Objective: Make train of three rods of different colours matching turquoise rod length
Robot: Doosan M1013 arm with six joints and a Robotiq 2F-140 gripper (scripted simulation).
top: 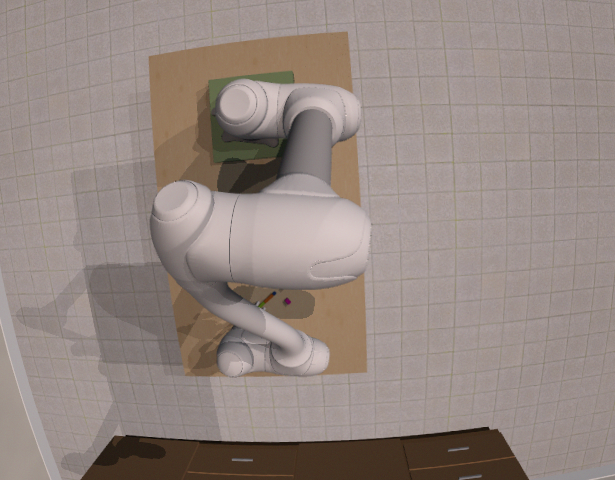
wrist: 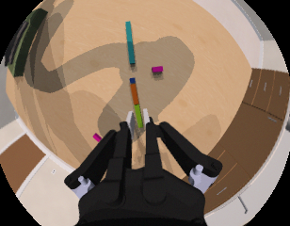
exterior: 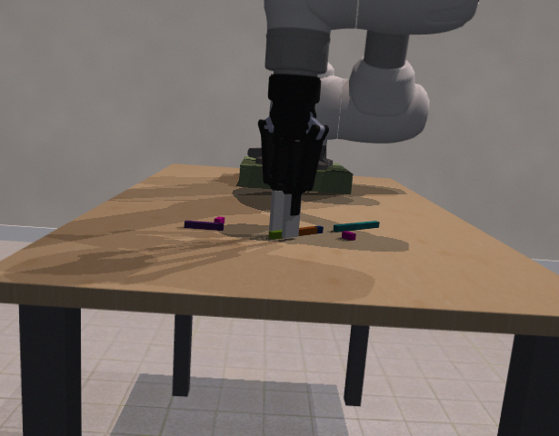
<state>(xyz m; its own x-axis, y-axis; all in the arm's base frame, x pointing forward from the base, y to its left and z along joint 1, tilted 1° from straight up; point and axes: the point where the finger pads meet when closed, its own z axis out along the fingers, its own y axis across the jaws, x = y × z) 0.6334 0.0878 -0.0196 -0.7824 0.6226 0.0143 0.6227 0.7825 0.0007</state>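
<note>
The lime rod lies 3 cm below my hand. Also, from my hand: orange rod: 4 cm behind, 3 cm to the left, 3 cm below; then blue rod: 6 cm behind, 5 cm to the left, 3 cm below; then purple rod: 12 cm to the right, 3 cm below.
</note>
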